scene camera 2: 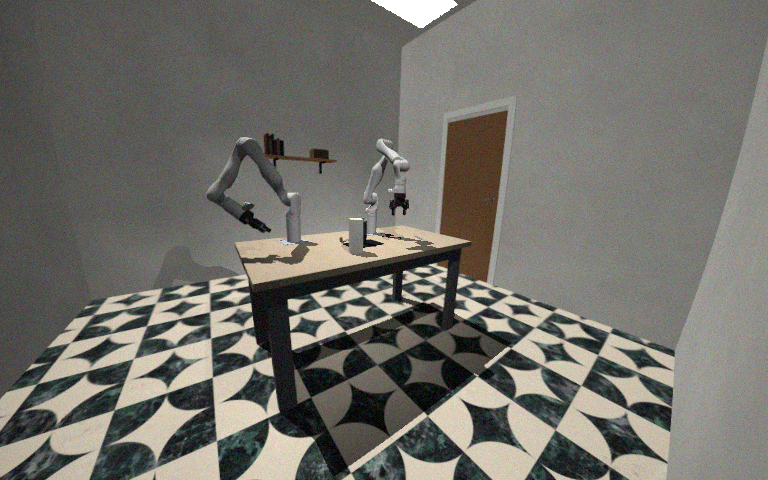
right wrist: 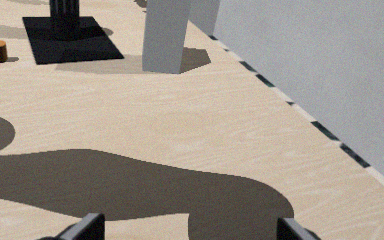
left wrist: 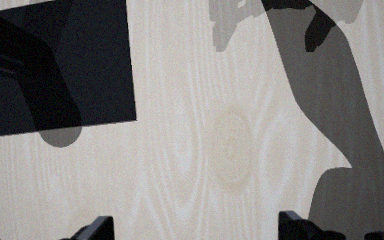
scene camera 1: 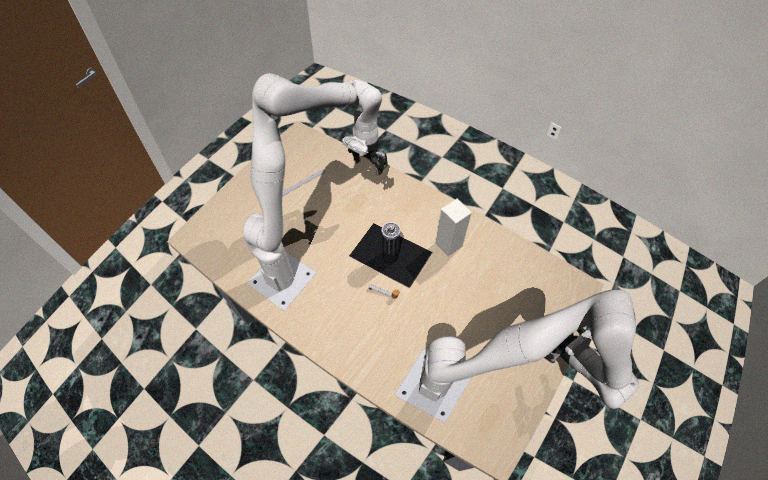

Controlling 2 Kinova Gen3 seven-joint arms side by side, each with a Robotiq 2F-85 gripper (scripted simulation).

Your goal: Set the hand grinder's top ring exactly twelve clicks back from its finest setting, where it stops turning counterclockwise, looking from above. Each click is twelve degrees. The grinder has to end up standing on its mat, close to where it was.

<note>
In view: a tall pale box (scene camera 1: 454, 219) and a black mat (scene camera 1: 412, 257).
The black mat shows as well in the right wrist view (right wrist: 93, 44) and in the left wrist view (left wrist: 89, 82). The left wrist view does not show the tall pale box: it is out of frame.
</note>
